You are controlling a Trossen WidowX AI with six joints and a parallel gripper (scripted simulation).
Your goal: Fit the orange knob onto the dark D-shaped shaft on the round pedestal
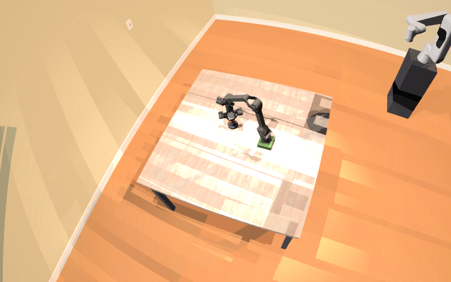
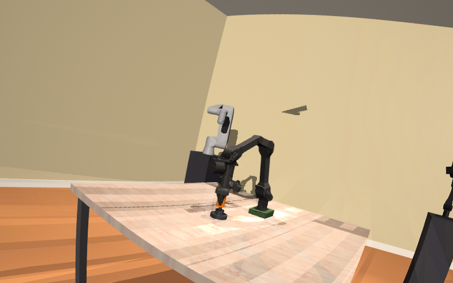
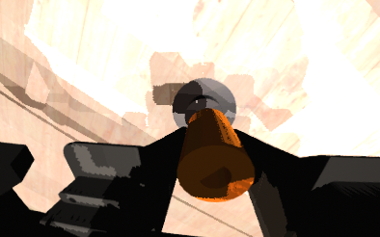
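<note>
Now: the pedestal 40 mm below my gripper tip. Round my gripper tip: orange knob: 20 mm above.
</note>
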